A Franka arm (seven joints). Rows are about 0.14 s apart.
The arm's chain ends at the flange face. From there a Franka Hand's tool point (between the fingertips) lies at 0.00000 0.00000 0.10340 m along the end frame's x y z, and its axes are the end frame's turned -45 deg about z.
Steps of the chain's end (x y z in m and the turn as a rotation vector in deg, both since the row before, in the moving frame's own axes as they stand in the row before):
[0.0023, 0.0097, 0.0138, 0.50, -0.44, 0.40]
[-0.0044, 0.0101, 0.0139, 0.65, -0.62, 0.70]
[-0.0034, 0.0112, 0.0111, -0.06, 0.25, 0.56]
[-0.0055, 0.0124, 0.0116, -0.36, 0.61, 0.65]
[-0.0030, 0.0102, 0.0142, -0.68, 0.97, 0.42]
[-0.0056, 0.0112, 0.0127, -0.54, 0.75, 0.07]
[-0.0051, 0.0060, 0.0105, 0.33, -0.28, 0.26]
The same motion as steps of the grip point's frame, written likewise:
[-0.0052, 0.0073, 0.0138, 0.66, 0.04, 0.40]
[-0.0102, 0.0024, 0.0139, 0.90, 0.02, 0.70]
[-0.0101, 0.0059, 0.0111, -0.22, 0.13, 0.56]
[-0.0123, 0.0061, 0.0116, -0.69, 0.18, 0.65]
[-0.0090, 0.0072, 0.0142, -1.17, 0.21, 0.42]
[-0.0116, 0.0056, 0.0127, -0.91, 0.15, 0.07]
[-0.0078, -0.0001, 0.0105, 0.43, 0.04, 0.26]

